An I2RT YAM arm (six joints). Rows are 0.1 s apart.
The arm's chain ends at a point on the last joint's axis. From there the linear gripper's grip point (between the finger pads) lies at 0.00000 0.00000 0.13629 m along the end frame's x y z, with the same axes.
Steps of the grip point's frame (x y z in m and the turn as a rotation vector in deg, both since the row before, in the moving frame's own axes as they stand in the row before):
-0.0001 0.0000 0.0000 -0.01 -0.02 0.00
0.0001 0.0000 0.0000 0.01 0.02 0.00
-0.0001 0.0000 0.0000 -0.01 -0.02 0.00
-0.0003 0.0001 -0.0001 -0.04 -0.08 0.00
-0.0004 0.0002 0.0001 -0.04 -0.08 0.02
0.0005 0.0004 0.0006 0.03 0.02 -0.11
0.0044 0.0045 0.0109 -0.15 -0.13 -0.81
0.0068 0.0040 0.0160 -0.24 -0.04 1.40
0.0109 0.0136 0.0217 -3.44 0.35 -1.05
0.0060 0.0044 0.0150 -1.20 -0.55 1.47
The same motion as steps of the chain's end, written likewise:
-0.0001 0.0000 0.0000 -0.01 -0.02 0.00
0.0001 0.0000 0.0000 0.01 0.02 0.00
-0.0001 0.0000 0.0000 -0.01 -0.02 0.00
-0.0001 0.0000 -0.0001 -0.04 -0.08 0.00
-0.0002 0.0001 0.0001 -0.04 -0.08 0.02
0.0005 0.0005 0.0006 0.03 0.02 -0.11
0.0047 0.0041 0.0109 -0.15 -0.13 -0.81
0.0069 0.0034 0.0160 -0.24 -0.04 1.40
0.0100 0.0054 0.0219 -3.44 0.35 -1.05
0.0073 0.0016 0.0150 -1.20 -0.55 1.47

